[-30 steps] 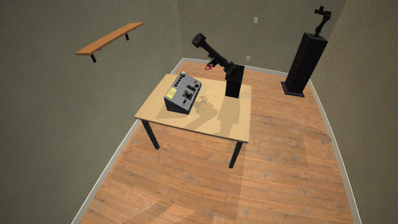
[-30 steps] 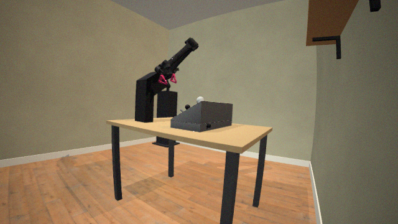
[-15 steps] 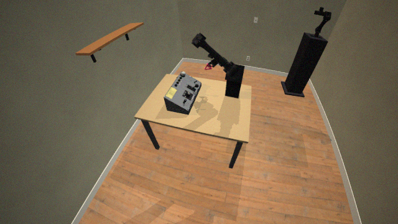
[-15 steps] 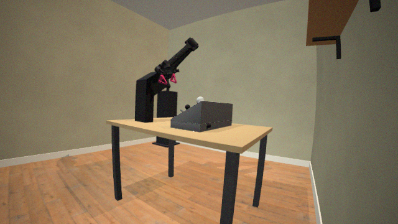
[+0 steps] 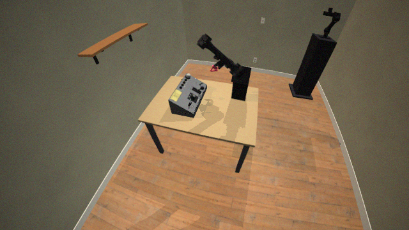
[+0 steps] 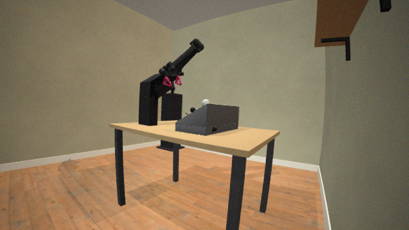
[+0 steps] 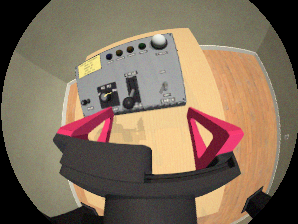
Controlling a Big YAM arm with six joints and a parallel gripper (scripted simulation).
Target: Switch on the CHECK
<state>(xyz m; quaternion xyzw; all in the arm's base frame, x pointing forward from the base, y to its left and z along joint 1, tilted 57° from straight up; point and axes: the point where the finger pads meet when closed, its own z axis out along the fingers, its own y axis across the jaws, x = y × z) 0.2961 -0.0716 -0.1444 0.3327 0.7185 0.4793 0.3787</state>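
Right now the lever is 20 cm below my hand, 13 cm ahead of it and 10 cm to the left of it. From my hand the other things lie so: grey console (23 cm below, 19 cm ahead, 15 cm to the left); then rotary selector (21 cm below, 20 cm to the left, 17 cm ahead).
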